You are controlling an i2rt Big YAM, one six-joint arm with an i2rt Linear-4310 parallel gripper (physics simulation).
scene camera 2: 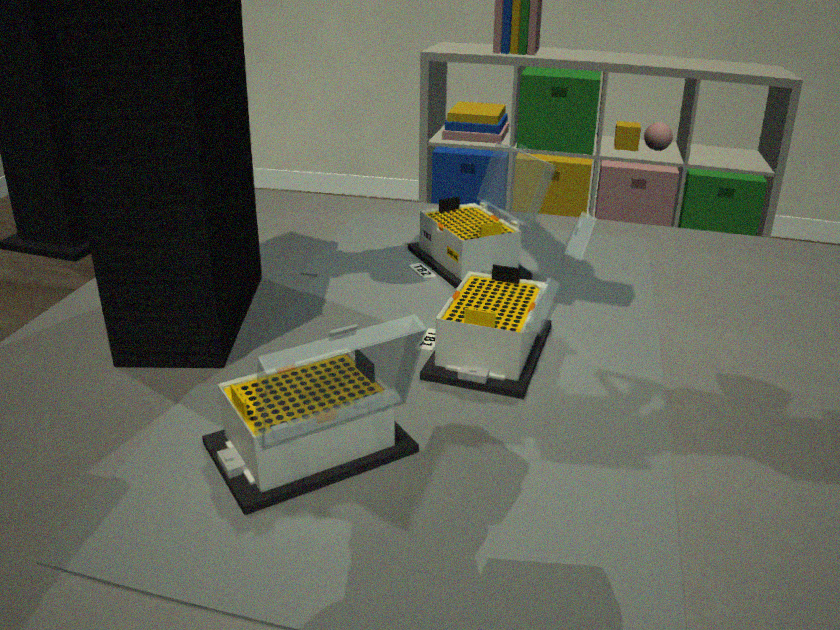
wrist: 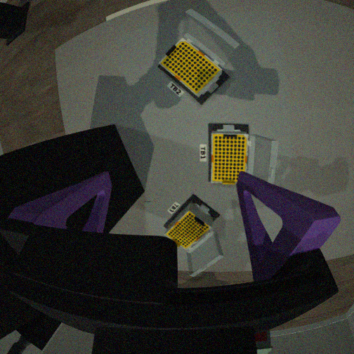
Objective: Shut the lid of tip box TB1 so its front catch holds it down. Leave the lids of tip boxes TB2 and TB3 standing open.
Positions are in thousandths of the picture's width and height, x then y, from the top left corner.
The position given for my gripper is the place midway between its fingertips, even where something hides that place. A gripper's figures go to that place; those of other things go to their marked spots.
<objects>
My gripper (wrist: 490, 504) is 13 cm from the lens. A clear lid (wrist: 742, 445) is 41 cm from the lens.
</objects>
